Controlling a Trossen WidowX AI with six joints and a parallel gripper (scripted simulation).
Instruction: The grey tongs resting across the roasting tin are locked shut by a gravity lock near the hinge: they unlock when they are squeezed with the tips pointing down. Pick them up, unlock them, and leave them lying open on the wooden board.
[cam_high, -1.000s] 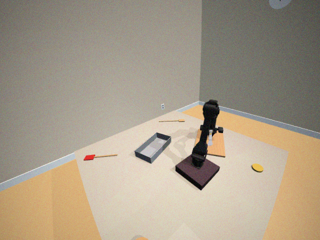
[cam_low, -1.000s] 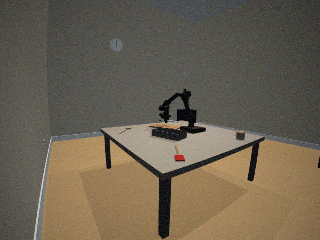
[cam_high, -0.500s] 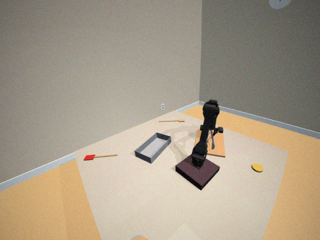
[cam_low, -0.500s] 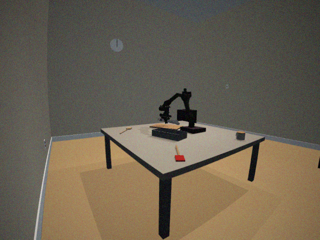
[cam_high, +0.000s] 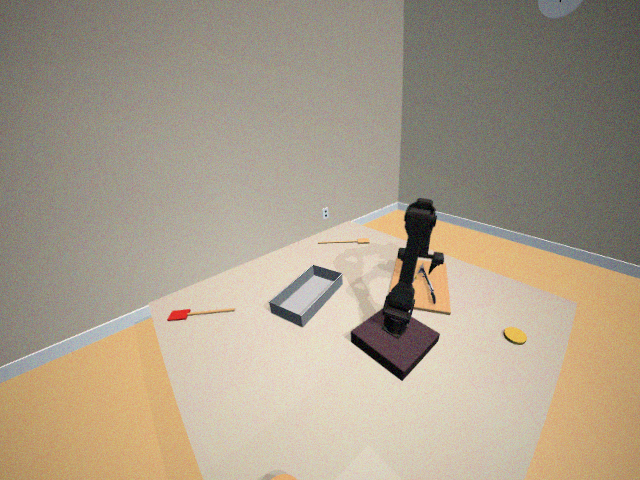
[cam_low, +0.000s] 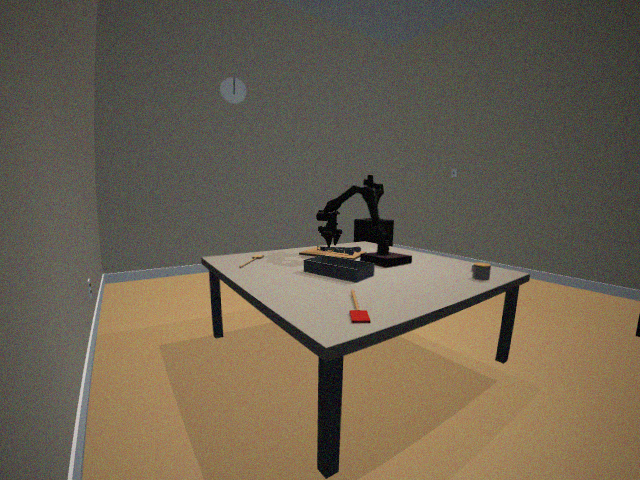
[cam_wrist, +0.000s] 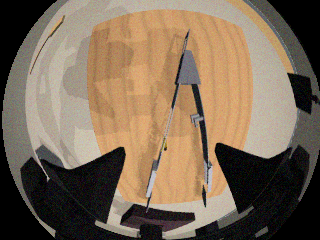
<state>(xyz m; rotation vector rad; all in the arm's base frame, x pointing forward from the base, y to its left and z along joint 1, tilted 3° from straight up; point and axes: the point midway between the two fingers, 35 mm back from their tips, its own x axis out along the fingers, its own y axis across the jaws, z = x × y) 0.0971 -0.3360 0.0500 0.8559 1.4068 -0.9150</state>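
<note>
The wooden board is 1 cm behind my gripper tip and 4 cm below it. Round my gripper tip: red spatula: 55 cm ahead, 79 cm to the left, 5 cm below; then roasting tin: 28 cm ahead, 39 cm to the left, 2 cm below; then yellow-topped round thing: 41 cm behind, 7 cm to the left, 4 cm below.
</note>
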